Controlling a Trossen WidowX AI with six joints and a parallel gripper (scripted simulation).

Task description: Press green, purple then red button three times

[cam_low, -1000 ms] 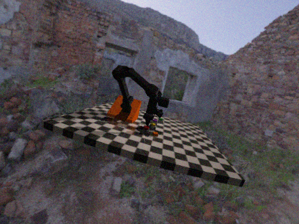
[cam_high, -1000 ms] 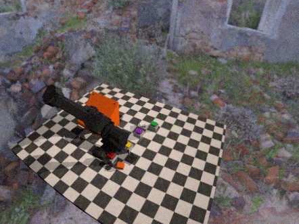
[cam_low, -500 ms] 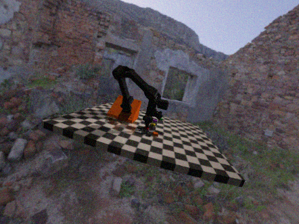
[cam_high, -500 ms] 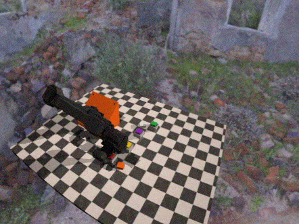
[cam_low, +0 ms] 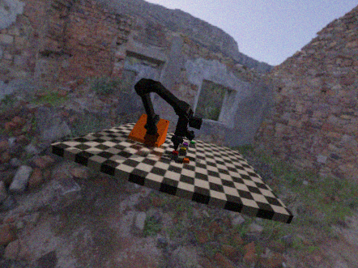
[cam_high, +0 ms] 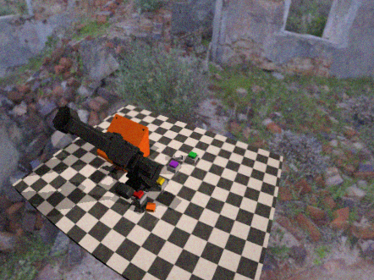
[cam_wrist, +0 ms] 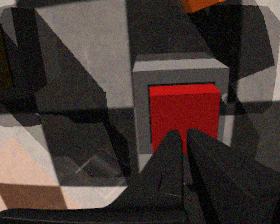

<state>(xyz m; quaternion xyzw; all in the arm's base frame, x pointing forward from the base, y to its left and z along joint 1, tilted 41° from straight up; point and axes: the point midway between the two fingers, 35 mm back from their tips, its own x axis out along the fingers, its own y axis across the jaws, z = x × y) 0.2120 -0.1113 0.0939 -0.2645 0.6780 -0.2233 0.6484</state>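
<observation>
Right now the yellow button cap is 30 mm ahead of my gripper tip, 110 mm to the left of it and 10 mm below it. From my gripper tip the other things lie so: red button cap: 10 mm below; then purple button cap: 30 mm ahead, 230 mm to the left, 10 mm below; then small orange block: 70 mm ahead, 10 mm to the right, 40 mm below.
</observation>
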